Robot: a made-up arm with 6 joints.
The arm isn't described. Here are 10 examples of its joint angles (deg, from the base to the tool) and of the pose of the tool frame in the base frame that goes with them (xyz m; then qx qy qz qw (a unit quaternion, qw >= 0)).
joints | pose
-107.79 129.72 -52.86 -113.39 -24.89 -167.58 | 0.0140 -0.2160 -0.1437 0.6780 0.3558 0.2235 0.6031
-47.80 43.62 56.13 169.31 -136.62 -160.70 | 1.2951 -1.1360 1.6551 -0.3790 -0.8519 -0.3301 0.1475
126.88 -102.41 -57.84 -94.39 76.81 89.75 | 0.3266 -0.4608 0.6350 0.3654 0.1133 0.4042 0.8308
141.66 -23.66 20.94 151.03 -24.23 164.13 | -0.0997 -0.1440 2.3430 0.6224 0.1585 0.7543 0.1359
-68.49 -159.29 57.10 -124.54 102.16 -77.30 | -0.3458 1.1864 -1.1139 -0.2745 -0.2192 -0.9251 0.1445
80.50 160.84 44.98 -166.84 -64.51 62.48 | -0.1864 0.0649 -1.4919 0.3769 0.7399 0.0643 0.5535
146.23 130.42 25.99 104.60 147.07 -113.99 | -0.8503 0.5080 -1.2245 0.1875 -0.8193 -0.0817 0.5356
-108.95 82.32 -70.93 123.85 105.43 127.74 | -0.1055 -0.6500 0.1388 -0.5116 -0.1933 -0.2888 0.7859
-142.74 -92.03 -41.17 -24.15 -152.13 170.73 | 0.4771 0.5920 1.0239 -0.3343 0.5432 0.2379 0.7325
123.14 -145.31 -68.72 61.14 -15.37 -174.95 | 0.4809 -0.5602 0.2374 -0.6833 -0.4542 -0.5401 0.1874
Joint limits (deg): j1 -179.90..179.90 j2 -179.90..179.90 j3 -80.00..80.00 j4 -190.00..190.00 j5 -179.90..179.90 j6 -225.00..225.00
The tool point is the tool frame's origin. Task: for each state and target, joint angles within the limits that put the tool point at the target. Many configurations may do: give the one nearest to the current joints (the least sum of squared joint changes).
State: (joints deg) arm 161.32 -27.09 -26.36 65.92 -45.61 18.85
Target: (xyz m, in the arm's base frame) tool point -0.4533 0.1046 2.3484
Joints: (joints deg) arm 173.68 -7.77 20.00 74.30 -45.61 18.85
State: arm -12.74 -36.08 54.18 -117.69 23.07 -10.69
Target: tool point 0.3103 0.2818 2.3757
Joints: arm 24.08 -8.83 45.79 -130.85 23.07 -10.69
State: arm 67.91 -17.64 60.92 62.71 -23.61 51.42
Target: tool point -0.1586 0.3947 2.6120
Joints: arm 113.87 9.83 72.72 85.78 -23.61 51.42
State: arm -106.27 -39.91 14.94 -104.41 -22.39 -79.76
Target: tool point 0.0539 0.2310 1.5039
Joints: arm -97.77 -52.89 -24.12 -96.37 -22.39 -79.76
